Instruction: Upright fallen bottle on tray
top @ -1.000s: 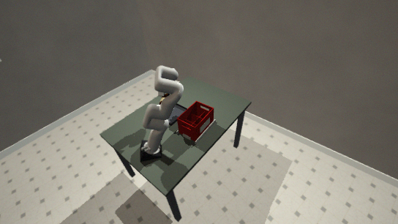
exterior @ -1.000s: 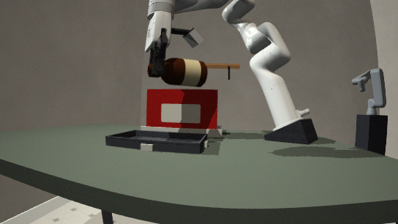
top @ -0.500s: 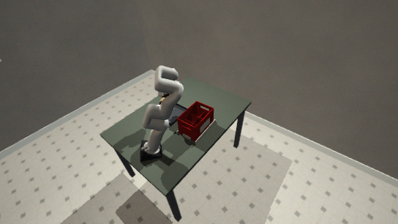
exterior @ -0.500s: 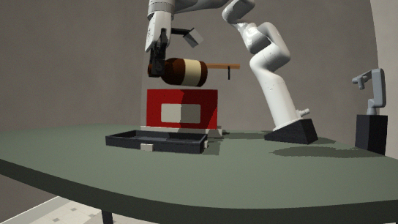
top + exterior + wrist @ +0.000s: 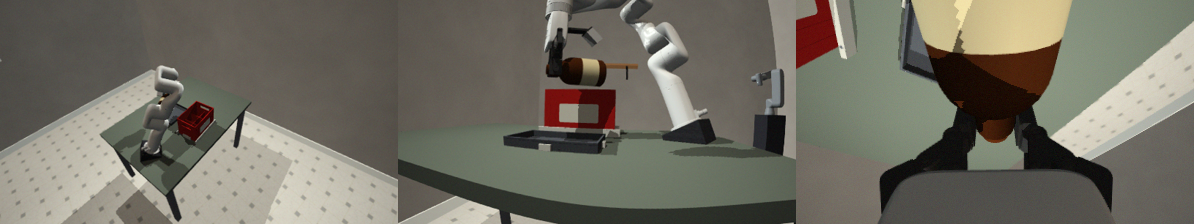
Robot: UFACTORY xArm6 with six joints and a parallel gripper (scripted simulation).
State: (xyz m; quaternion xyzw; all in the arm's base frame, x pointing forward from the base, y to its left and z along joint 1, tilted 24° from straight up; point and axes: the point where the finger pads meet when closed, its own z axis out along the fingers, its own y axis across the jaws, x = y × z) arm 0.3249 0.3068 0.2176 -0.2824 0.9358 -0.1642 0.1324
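Now: hand 5 cm past the brown bottle and 3 cm to the left of it. Round my hand: dark tray (5 cm to the right, 19 cm below); crate (1 cm ahead, 35 cm to the right, 12 cm below).
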